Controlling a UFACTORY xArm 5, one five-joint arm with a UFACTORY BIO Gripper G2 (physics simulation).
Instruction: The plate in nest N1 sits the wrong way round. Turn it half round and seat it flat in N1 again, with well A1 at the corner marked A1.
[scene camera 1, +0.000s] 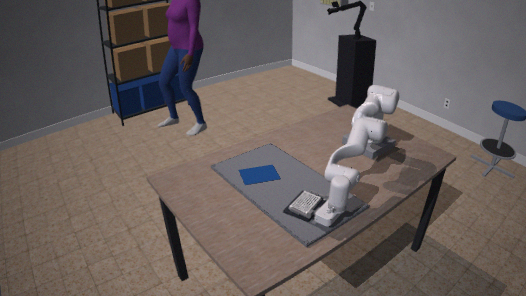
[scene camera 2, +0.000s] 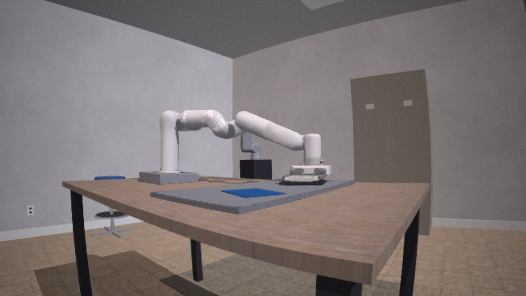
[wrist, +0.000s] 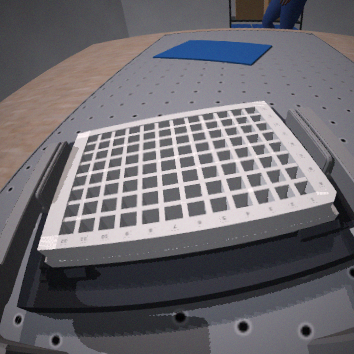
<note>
In view: the gripper (wrist: 175, 133), a white well plate (wrist: 201, 179) and a black nest (wrist: 190, 277).
</note>
